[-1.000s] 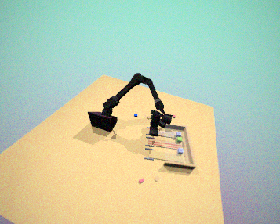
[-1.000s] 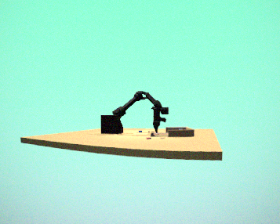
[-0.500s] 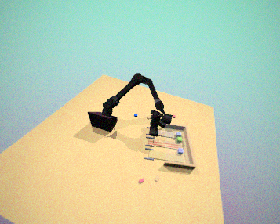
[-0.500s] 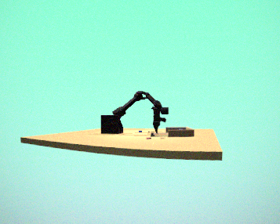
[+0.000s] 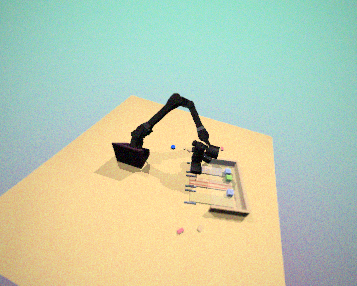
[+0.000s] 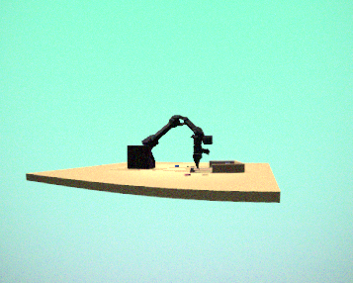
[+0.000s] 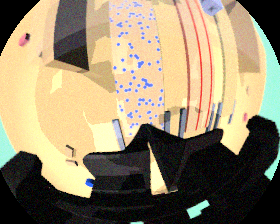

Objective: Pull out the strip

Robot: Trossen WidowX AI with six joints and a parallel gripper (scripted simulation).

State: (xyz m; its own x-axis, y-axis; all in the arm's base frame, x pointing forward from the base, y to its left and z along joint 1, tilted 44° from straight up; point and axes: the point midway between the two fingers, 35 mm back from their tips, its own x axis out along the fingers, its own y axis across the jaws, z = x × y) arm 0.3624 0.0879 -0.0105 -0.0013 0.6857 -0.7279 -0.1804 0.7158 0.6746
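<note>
My gripper tip is 10 cm short of the pale speckled strip and 2 cm to the right of it.
</note>
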